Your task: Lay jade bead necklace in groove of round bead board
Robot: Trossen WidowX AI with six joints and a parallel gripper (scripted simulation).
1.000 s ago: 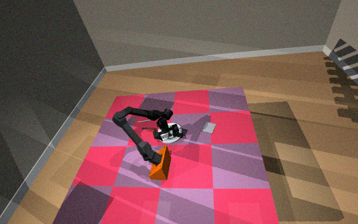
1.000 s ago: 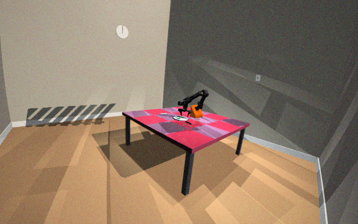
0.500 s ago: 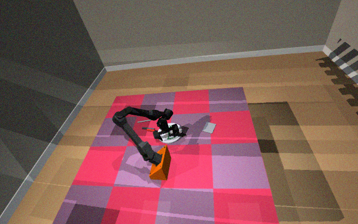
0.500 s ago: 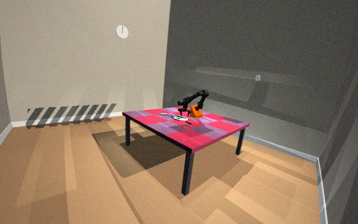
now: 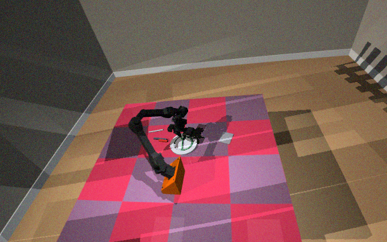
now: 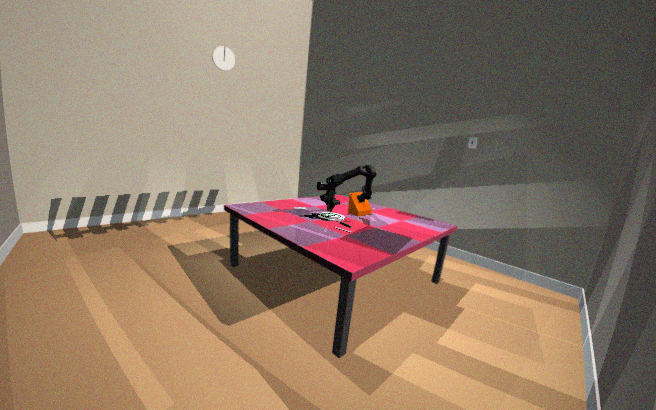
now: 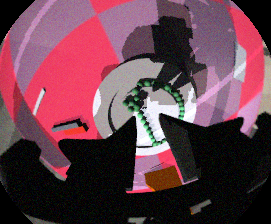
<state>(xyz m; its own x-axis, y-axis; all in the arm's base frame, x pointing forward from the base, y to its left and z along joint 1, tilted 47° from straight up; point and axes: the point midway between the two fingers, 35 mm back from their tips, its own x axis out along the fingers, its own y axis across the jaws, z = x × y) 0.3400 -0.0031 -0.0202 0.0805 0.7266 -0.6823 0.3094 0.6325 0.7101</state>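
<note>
Right now my gripper tip is 4 cm above the round white bead board and 2 cm past it. Also, from my gripper tip: red-handled tool: 18 cm to the left, 4 cm below, 2 cm ahead; then flat grey pad: 31 cm to the right, 4 cm below, 1 cm ahead; then thin white rod: 25 cm to the left, 13 cm ahead, 4 cm below.
</note>
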